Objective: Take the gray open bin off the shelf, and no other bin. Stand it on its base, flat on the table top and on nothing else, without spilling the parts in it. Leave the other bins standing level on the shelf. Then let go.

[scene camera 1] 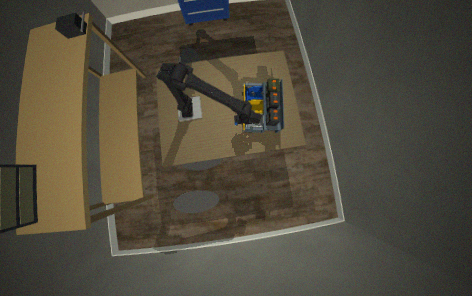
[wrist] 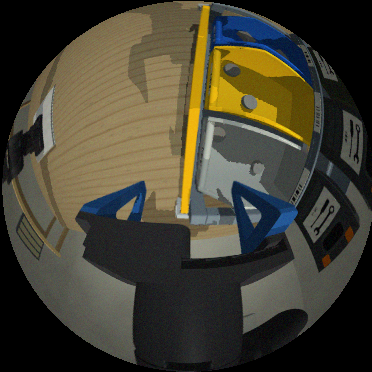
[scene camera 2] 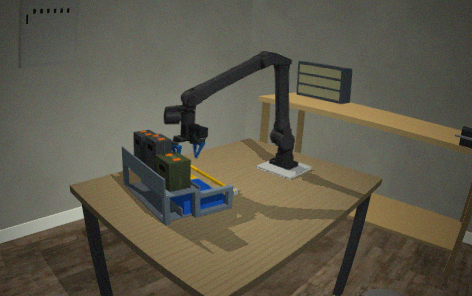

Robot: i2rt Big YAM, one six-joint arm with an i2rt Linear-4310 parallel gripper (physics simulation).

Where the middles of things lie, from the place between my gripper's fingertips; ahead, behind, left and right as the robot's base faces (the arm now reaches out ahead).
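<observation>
The gray open bin [wrist: 219,163] lies 4 cm below my hand and 10 cm ahead of it. Positions of the other things, counted from my hand: yellow bar [wrist: 198,65], 13 cm to the left, 2 cm ahead, 2 cm below; green case [scene camera 2: 175,168], 23 cm ahead, 21 cm to the left, 7 cm above; yellow bin [wrist: 285,101], 12 cm ahead, 12 cm to the left, 4 cm below. Measured to their middles, the green case is the farthest from my hand of the things named here.
</observation>
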